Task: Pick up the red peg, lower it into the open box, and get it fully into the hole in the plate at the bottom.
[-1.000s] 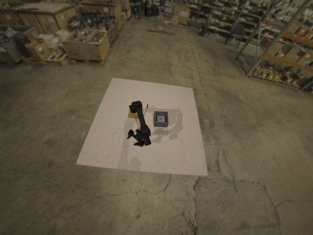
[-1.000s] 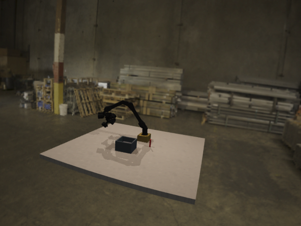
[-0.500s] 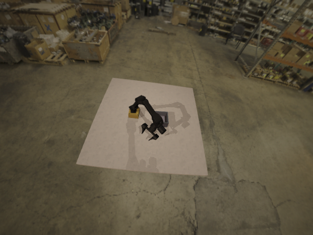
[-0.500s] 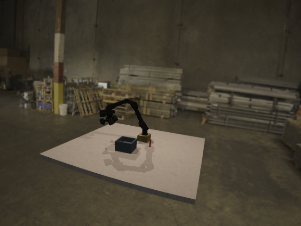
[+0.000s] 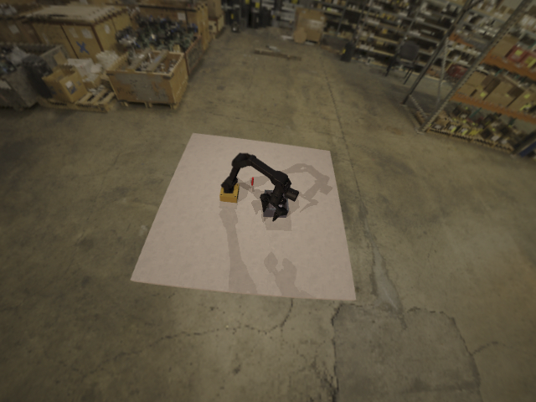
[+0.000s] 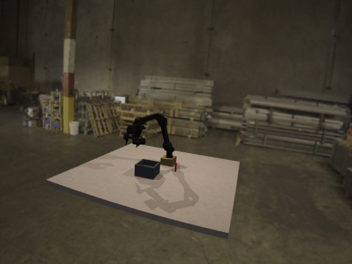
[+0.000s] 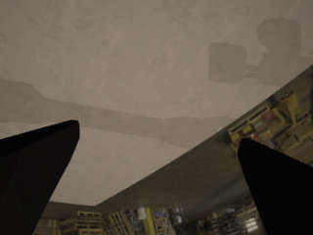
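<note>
The red peg lies 390 mm to the left of my gripper tip, 160 mm below it and 70 mm behind it. The rest, counted from my gripper tip: dark box (190 mm to the left, 170 mm below, 80 mm ahead); then grey plate (190 mm to the left, 150 mm below, 80 mm ahead).
</note>
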